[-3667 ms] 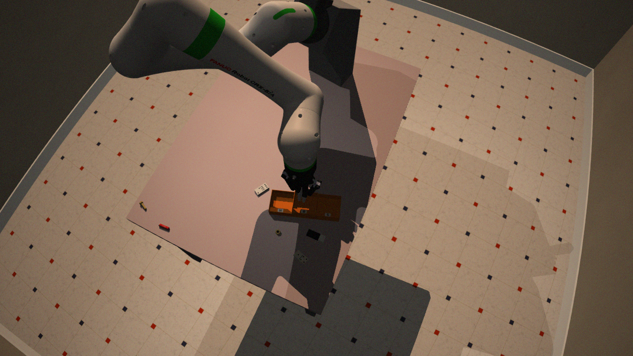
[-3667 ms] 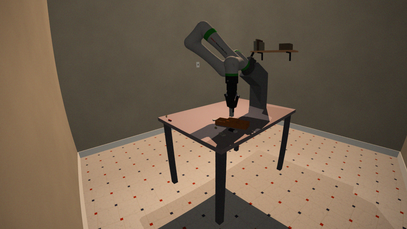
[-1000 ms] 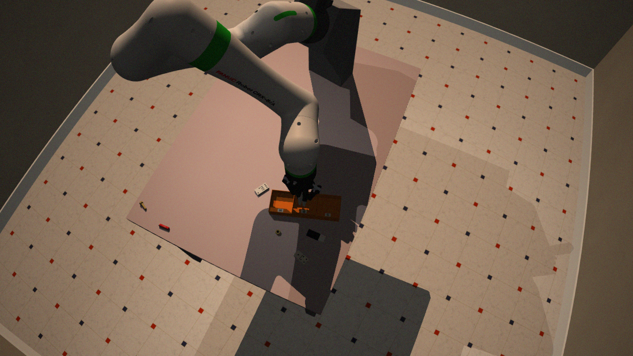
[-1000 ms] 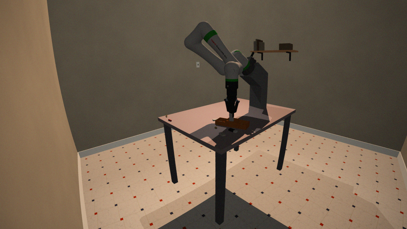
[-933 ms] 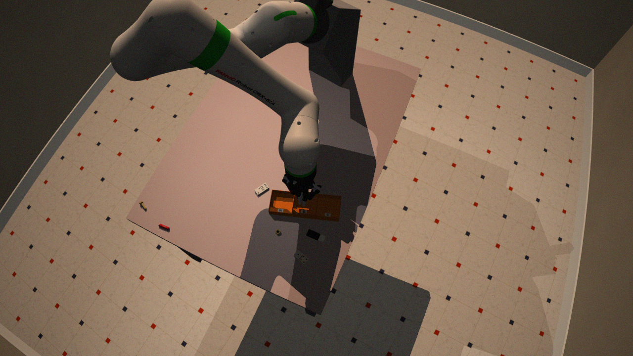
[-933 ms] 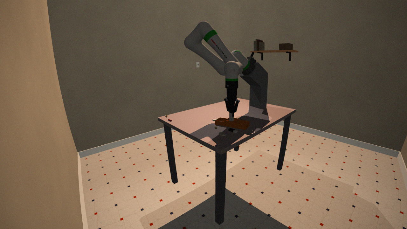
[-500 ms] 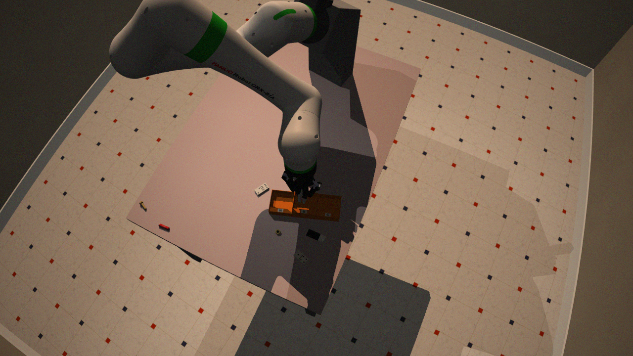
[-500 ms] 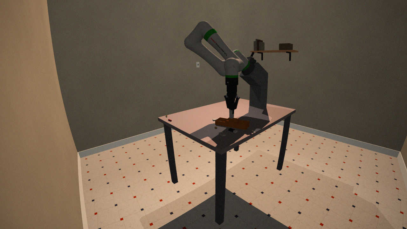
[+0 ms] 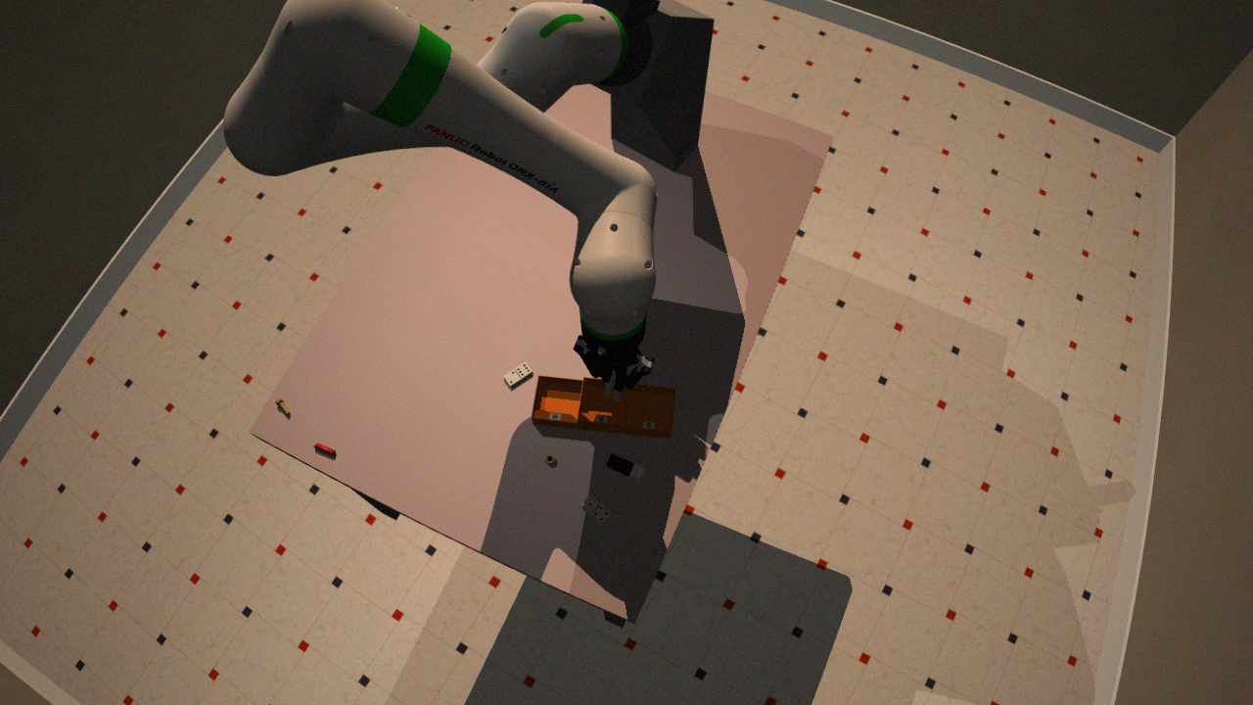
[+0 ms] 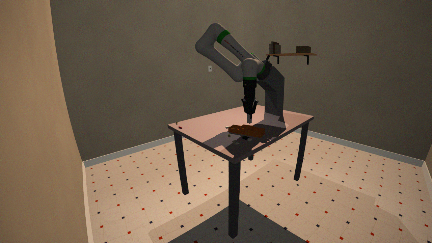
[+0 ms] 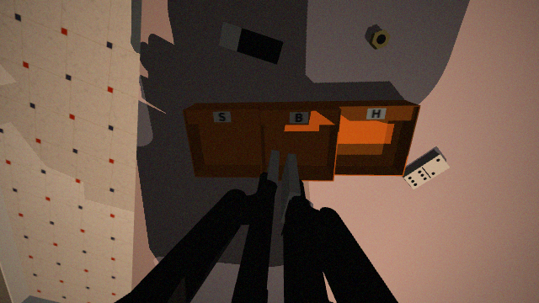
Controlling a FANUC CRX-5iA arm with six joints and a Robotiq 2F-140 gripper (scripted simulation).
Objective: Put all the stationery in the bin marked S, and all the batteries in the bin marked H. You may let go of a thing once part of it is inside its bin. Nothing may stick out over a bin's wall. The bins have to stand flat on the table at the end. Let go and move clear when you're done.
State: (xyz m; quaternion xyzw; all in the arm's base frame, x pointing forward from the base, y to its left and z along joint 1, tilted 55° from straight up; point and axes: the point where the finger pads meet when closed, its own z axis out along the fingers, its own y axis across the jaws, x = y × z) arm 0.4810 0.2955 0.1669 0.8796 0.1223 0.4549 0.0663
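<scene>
My hand is 38 cm short of the red battery, 39 cm to the left of it and 10 cm above it. Also, from my hand: grey domino 17 cm ahead, 9 cm to the left, 10 cm below; black block 8 cm ahead, 9 cm to the left, 10 cm below; ring-like part 15 cm ahead, 4 cm to the right, 11 cm below.
</scene>
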